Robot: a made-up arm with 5 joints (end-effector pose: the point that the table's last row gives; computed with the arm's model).
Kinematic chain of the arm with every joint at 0, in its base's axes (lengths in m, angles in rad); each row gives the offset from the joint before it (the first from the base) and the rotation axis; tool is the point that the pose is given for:
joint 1: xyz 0 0 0.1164 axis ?
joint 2: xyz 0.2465 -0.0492 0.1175 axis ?
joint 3: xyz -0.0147 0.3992 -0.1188 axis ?
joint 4: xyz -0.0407 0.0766 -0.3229 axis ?
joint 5: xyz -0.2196 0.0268 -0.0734 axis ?
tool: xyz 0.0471 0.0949 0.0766
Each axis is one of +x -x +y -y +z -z.
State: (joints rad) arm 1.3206 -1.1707 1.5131 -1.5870 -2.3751
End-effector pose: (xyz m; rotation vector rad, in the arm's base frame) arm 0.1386 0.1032 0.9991 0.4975 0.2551 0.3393
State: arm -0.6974 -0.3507 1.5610 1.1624 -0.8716
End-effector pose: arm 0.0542 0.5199 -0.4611 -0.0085 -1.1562 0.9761
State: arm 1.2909 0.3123 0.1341 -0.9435 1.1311
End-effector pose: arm -0.0165 0.3403 0.6431 2.1393 0.5373 -1.1635
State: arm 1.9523 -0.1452 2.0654 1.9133 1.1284
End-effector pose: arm 0.2597 -0.2891 0.6846 -0.6355 2.0783 -0.3129
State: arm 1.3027 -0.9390 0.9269 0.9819 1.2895
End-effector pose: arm 0.4511 0.3319 0.5750 1.9632 -1.7121 1.7194
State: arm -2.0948 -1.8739 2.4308 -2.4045 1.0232
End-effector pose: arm 0.0220 -0.0819 -0.2865 -0.0016 0.1752 -0.8592
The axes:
joint 1: +x
joint 2: +y
joint 3: +x
joint 4: +z
joint 5: +x

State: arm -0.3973 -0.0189 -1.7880 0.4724 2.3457
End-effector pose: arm 0.0795 0.0583 0.2673 0.1586 0.3466 -0.2940
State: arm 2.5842 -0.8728 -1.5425 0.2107 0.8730
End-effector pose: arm 0.2484 0.0316 0.3141 1.8321 0.0368 -0.7701
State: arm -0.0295 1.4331 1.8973 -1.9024 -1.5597
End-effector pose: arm 0.4913 0.7496 0.1452 -0.4715 -2.9148 -0.0529
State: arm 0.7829 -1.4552 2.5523 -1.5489 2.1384
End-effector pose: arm -0.0842 0.2384 0.3634 -1.5627 -1.1049 -0.0221
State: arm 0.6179 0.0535 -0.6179 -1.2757 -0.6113
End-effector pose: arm 0.2508 0.5715 -0.0708 -0.5569 0.4165 -1.1937
